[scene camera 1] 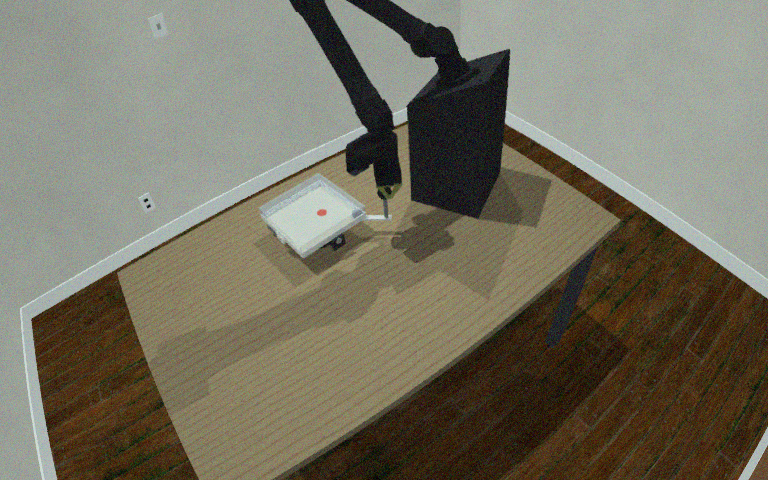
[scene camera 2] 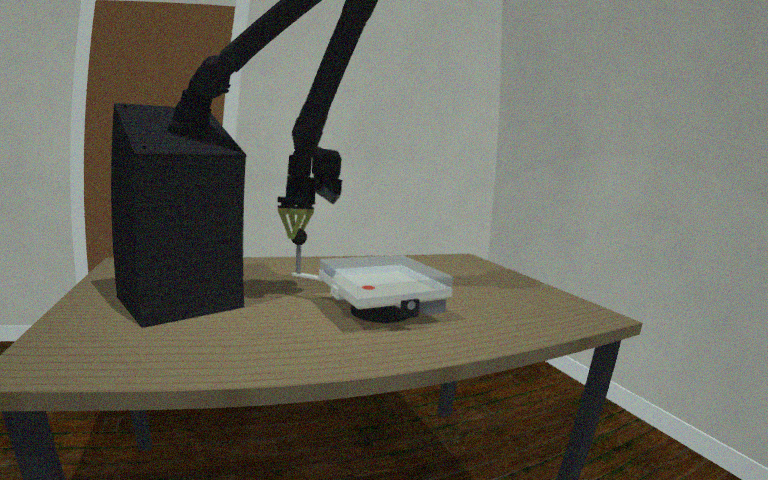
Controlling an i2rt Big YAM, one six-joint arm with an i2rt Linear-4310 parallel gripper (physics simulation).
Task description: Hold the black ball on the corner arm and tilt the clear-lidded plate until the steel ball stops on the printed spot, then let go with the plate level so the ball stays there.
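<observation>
The white square plate with clear walls sits on a dark round base. It looks close to level; any small tilt is hard to tell. The red printed spot shows on its floor. The steel ball shows as a grey blur in the plate's corner beside the corner arm, away from the spot; I cannot make it out in scene camera 2. The corner arm carries an upright grey rod topped by the black ball. My gripper points down, shut on the black ball.
The tall black pedestal bearing my arm stands on the wooden table, beside the gripper. A small black block with a light disc sits under the plate's edge. Walls stand behind the table.
</observation>
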